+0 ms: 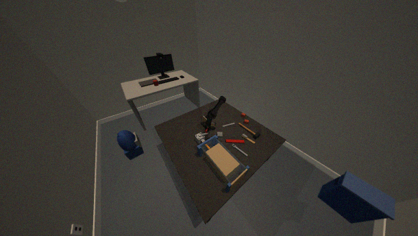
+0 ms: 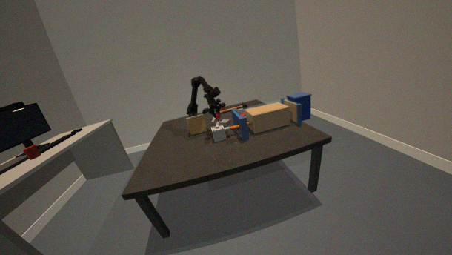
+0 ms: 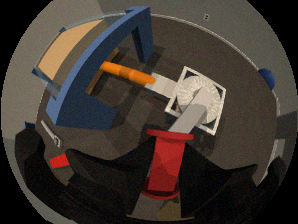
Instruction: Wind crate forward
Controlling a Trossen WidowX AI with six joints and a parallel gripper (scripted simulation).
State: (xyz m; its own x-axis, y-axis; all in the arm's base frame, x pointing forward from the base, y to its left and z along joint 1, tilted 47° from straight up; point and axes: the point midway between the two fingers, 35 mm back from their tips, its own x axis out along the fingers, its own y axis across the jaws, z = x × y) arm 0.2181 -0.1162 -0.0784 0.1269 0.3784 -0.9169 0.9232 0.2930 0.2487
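Now: the blue frame 14 cm ahead of my gripper tip, 7 cm to the right of it and 3 cm below it. The rest, counted from my gripper tip: winch handle: 3 cm below, 2 cm to the right, 1 cm behind; then red knob: 2 cm to the left, 1 cm behind; then grey hand winch: 10 cm below, 9 cm to the right, 4 cm behind.
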